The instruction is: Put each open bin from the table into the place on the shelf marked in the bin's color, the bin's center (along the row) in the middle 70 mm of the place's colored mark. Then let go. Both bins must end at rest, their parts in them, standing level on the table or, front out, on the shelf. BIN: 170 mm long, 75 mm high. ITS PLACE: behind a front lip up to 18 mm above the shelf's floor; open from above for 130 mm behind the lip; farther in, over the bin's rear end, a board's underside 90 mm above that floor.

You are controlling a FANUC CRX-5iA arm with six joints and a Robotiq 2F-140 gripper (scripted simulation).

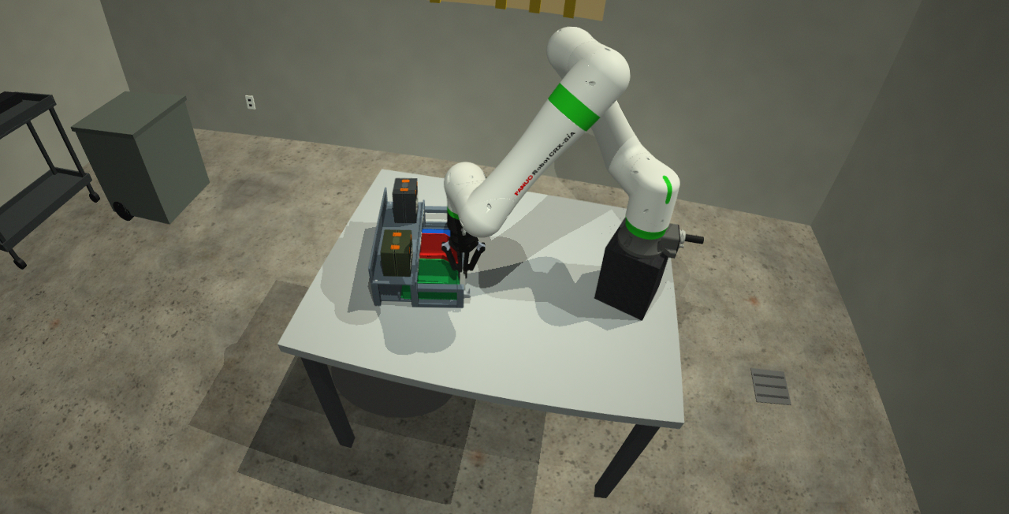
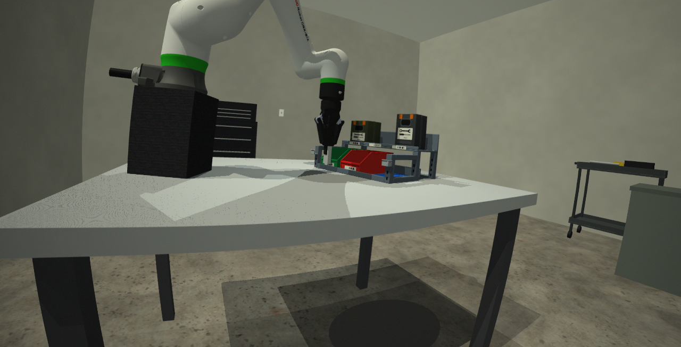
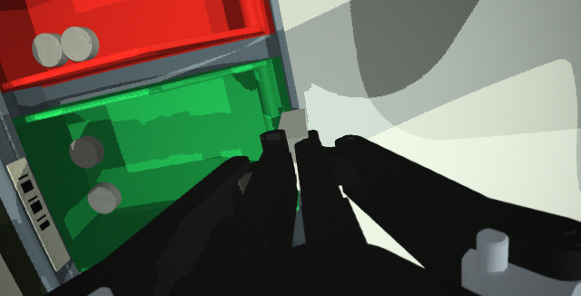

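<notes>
Now: hand 9 cm short of the green bin, 2 cm to the right of it and 1 cm above it. From my hand the other things lie so: red bin 12 cm ahead, 9 cm to the right, 1 cm below.
</notes>
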